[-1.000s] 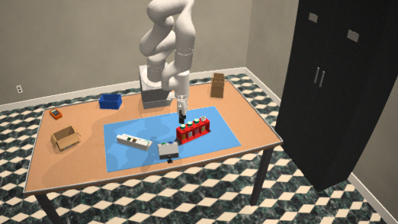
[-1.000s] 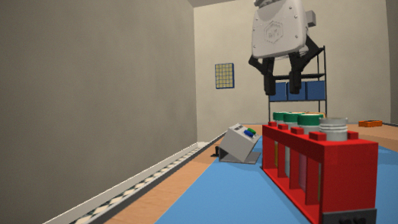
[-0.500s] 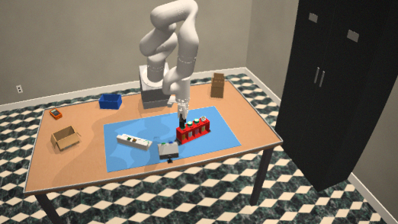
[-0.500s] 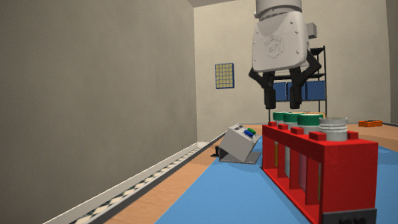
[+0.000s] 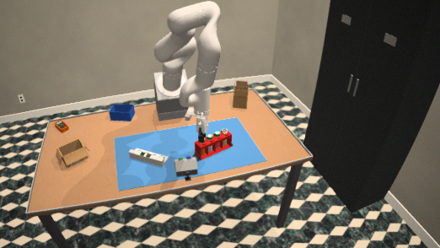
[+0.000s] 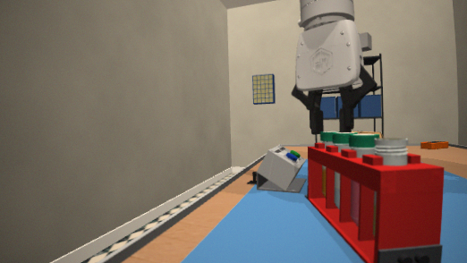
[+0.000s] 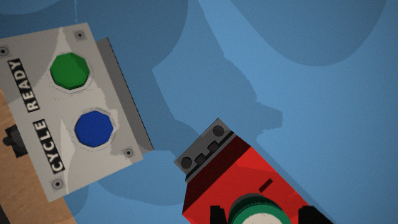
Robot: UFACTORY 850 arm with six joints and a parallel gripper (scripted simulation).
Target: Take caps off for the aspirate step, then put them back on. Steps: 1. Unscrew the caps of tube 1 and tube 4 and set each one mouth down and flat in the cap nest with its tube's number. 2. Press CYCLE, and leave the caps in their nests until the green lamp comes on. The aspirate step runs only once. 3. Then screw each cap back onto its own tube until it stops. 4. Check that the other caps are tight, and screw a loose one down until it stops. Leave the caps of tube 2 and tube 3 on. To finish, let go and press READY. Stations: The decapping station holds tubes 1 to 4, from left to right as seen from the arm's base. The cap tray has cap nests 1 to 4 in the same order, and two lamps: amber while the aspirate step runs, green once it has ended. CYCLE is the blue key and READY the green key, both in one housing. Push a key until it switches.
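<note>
The tube cap lies 2 cm below my hand. Round my hand: green ready key 13 cm to the right, 8 cm ahead, 7 cm below; then key housing 11 cm to the right, 10 cm ahead, 8 cm below; then blue cycle key 9 cm to the right, 8 cm ahead, 7 cm below.
</note>
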